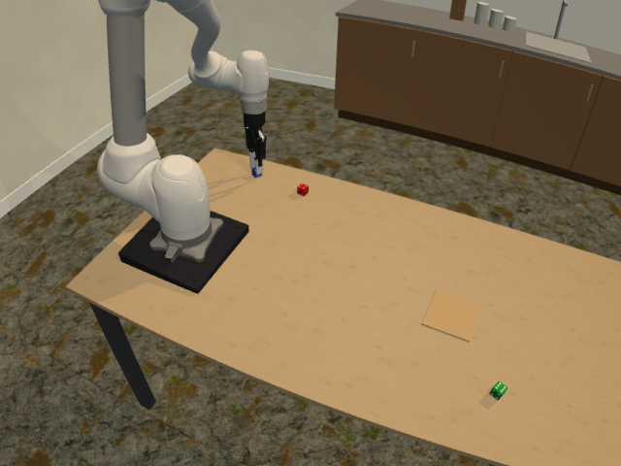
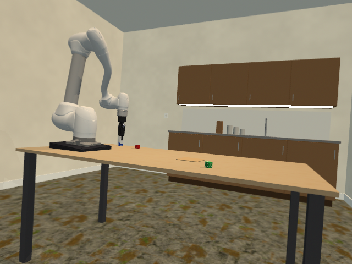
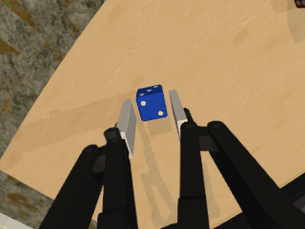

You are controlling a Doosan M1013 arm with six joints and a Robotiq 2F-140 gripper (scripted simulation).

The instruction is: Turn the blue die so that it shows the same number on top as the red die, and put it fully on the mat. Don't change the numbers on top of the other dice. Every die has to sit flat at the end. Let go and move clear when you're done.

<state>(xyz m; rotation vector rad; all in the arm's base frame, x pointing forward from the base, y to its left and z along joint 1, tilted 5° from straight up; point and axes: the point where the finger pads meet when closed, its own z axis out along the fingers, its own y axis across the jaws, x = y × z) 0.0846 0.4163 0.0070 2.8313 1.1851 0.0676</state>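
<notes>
My gripper is now 4 cm above the blue die. From my hand the other things lie so: green die 86 cm ahead, 73 cm to the right, 4 cm below; red die 19 cm ahead, 7 cm to the right, 4 cm below; mat 73 cm ahead, 50 cm to the right, 5 cm below.
</notes>
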